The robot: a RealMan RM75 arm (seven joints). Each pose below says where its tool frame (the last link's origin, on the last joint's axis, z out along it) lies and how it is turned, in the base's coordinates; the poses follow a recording.
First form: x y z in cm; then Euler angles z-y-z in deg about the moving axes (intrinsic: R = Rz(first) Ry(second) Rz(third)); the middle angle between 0 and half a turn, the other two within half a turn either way.
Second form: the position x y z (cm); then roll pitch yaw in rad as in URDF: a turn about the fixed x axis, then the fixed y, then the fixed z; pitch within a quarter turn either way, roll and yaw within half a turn. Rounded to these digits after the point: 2 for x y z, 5 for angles.
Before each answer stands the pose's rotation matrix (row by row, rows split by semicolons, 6 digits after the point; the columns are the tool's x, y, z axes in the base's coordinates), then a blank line. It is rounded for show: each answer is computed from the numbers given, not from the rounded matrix.
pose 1, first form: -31.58 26.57 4.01 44.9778 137.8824 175.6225
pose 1, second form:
0.469232 0.744821 0.474408; 0.576770 -0.665298 0.474041; 0.668698 0.051189 -0.741770

-31.58 26.57 4.01 3.07269 -0.73246 0.88785
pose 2, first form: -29.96 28.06 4.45 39.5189 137.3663 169.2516
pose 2, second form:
0.438898 0.731011 0.522486; 0.603802 -0.670572 0.430994; 0.665426 0.126316 -0.735699

-29.96 28.06 4.45 2.97156 -0.72806 0.94225
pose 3, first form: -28.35 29.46 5.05 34.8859 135.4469 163.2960
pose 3, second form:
0.395482 0.715822 0.575493; 0.626144 -0.668532 0.401259; 0.671965 0.201650 -0.712601

-28.35 29.46 5.05 2.86582 -0.73686 1.00745
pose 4, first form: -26.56 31.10 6.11 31.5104 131.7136 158.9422
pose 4, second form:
0.341611 0.691582 0.636408; 0.630880 -0.670651 0.390150; 0.696629 0.268217 -0.665408

-26.56 31.10 6.11 2.75843 -0.77069 1.07452
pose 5, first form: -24.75 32.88 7.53 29.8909 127.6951 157.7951
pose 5, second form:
0.302469 0.661735 0.686017; 0.609770 -0.687519 0.394332; 0.732593 0.299039 -0.611459

-24.75 32.88 7.53 2.68674 -0.82212 1.11032
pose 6, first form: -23.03 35.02 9.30 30.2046 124.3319 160.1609
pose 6, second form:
0.287749 0.638650 0.713671; 0.560199 -0.716648 0.415443; 0.776774 0.280255 -0.563986

-23.03 35.02 9.30 2.68041 -0.88953 1.09628
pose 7, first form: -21.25 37.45 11.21 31.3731 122.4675 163.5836
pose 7, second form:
0.292518 0.628918 0.720344; 0.509377 -0.740005 0.439236; 0.809301 0.238442 -0.536821

-21.25 37.45 11.21 2.72359 -0.94296 1.04951
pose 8, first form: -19.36 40.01 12.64 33.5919 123.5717 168.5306
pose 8, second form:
0.341418 0.633820 0.694051; 0.465477 -0.755529 0.460985; 0.816556 0.165676 -0.552980

-19.36 40.01 12.64 2.85050 -0.95542 0.93795
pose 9, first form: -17.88 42.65 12.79 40.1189 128.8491 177.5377
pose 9, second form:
0.451553 0.664389 0.595556; 0.436679 -0.746638 0.501840; 0.778082 0.033459 -0.627271

-17.88 42.65 12.79 3.08830 -0.89161 0.76865
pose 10, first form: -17.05 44.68 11.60 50.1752 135.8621 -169.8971
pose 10, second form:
0.587218 0.675472 0.445996; 0.430281 -0.727196 0.534830; 0.685590 -0.122158 -0.717666

-17.05 44.68 11.60 -2.97299 -0.75541 0.63237
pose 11, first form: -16.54 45.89 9.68 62.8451 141.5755 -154.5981
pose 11, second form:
0.704669 0.650375 0.283643; 0.433904 -0.711295 0.552980; 0.561399 -0.266594 -0.783428

-16.54 45.89 9.68 -2.81359 -0.59607 0.55192
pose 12, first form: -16.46 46.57 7.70 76.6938 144.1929 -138.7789
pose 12, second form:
0.781672 0.608981 0.134654; 0.441965 -0.693185 0.569352; 0.440065 -0.385534 -0.810991

-16.46 46.57 7.70 -2.69783 -0.45567 0.51460
